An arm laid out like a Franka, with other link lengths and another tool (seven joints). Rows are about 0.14 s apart.
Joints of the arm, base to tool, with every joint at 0 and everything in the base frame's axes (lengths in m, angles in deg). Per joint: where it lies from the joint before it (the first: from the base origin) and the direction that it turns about. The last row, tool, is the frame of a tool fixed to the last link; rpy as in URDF.
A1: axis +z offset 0 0 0.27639
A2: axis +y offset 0 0 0
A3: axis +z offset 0 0 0.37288
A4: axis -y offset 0.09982 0 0
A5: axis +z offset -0.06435 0 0.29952
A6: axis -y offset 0 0 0
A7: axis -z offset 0.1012 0 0
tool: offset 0.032 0.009 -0.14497 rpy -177.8 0 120.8
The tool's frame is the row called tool.
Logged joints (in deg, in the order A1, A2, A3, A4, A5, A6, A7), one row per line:
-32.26 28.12 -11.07 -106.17 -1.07 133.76 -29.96
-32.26 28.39 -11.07 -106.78 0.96 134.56 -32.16
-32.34 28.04 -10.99 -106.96 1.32 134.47 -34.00
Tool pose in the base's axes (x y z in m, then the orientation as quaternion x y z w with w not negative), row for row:
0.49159 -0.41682 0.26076 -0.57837 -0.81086 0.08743 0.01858
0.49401 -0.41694 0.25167 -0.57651 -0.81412 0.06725 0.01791
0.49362 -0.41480 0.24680 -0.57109 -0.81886 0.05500 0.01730
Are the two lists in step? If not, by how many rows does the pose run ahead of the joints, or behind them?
The pose runs 1 row behind the joints: the pose in row i belongs to the joints in row i - 1.
